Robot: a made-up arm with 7 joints. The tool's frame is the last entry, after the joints. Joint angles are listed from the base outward.
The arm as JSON. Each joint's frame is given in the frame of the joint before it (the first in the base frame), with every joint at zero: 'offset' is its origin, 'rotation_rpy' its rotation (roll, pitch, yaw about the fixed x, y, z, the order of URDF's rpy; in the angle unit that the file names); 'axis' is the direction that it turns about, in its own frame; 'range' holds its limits. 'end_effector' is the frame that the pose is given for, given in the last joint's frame.
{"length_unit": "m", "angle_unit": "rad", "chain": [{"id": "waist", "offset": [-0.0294, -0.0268, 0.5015], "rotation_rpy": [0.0, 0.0, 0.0], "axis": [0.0, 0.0, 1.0], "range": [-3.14, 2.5]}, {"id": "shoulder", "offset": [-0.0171, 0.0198, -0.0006], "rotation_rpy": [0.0, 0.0, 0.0], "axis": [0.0, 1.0, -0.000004], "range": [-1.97, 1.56]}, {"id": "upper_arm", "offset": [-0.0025, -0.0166, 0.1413], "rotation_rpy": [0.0, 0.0, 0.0], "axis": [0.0, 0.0, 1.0], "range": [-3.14, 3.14]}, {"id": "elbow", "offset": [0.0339, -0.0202, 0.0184], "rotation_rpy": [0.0, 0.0, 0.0], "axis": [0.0, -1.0, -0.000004], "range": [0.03, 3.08]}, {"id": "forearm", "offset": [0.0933, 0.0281, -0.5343], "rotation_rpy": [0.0, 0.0, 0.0], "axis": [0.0, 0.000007, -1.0], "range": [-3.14, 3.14]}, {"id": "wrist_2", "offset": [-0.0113, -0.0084, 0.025], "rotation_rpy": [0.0, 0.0, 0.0], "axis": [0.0, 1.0, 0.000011], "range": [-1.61, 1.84]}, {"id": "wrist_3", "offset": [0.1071, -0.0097, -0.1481], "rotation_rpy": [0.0, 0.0, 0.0], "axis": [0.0, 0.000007, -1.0], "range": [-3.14, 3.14]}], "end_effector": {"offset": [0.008, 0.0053, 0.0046], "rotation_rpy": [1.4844, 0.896, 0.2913]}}
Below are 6 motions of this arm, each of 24 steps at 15 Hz.
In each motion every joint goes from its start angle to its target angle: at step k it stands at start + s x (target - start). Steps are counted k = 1, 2, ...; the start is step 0. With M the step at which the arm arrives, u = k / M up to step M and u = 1 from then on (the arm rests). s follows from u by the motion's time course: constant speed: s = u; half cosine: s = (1 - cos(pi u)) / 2; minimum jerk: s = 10 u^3 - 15 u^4 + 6 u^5.
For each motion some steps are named. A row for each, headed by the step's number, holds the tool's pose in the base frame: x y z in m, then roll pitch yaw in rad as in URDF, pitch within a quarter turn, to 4 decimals.
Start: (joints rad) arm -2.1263 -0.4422 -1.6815 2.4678 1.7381 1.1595 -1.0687
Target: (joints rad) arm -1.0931 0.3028 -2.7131 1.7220 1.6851 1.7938 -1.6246
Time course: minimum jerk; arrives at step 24
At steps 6, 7, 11, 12, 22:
6: -0.3008 0.3782 1.1734 0.2965 -1.1984 -1.5897
7: -0.3416 0.3625 1.1592 0.4132 -1.1502 -1.6805
11: -0.5026 0.2632 1.0731 0.6862 -0.8516 -1.8083
12: -0.5298 0.2350 1.0501 0.7101 -0.7698 -1.7915
22: -0.5540 0.1020 0.9712 0.6640 -0.3766 -1.5262

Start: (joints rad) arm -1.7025 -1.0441 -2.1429 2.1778 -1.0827 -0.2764 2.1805
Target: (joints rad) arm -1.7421 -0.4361 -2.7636 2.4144 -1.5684 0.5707 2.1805
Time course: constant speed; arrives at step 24
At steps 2, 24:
2: -0.3530 0.6942 0.7188 3.0842 -0.1247 1.5509
24: -0.0655 0.6619 1.0273 2.4697 -0.7317 0.5179

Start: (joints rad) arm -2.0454 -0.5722 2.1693 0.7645 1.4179 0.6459 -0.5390
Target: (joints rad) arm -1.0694 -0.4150 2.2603 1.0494 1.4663 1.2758 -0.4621
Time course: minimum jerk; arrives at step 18
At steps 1, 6, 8, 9, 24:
1: 0.4540 -0.1074 0.0815 1.8431 0.7081 0.0787
6: 0.4755 0.0546 0.0918 2.0489 0.6899 0.4764
8: 0.4519 0.2020 0.1077 2.2189 0.6520 0.8280
9: 0.4215 0.2800 0.1193 2.3048 0.6233 1.0183
24: 0.1289 0.5567 0.2005 2.6257 0.4262 1.8899

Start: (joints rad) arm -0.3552 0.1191 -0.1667 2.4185 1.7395 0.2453 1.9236
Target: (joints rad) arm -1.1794 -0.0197 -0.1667 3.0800 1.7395 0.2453 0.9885
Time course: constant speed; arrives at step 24
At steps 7, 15, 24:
7: 0.2079 -0.3076 1.2453 -1.9064 -0.3131 -0.5840
15: 0.0270 -0.2151 1.3164 -2.0698 -0.6437 -1.0586
24: -0.0893 -0.0189 1.3396 -2.0118 -1.0231 -1.7539

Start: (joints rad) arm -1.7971 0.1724 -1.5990 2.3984 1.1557 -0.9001 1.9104
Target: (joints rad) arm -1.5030 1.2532 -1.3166 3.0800 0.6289 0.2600 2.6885
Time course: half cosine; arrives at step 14
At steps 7, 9, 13, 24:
7: -0.2011 -0.4338 1.1602 -2.3354 -0.6642 -2.9889
9: -0.1032 -0.6314 1.0416 -2.7219 -0.3959 -2.5819
13: 0.0490 -0.7824 0.8266 -3.0093 0.0246 -2.3902
24: 0.0563 -0.7864 0.8156 -3.0209 0.0435 -2.3875

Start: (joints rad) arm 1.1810 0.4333 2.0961 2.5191 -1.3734 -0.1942 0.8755
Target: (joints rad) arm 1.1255 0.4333 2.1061 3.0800 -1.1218 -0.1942 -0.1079
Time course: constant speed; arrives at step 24
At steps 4, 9, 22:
4: -0.1141 0.1169 1.2994 -1.4725 -1.1869 -0.8261
9: -0.0340 0.1330 1.3007 -1.6312 -1.1167 -0.8839
22: 0.1725 0.1531 1.2605 -2.0817 -1.0327 -1.0199

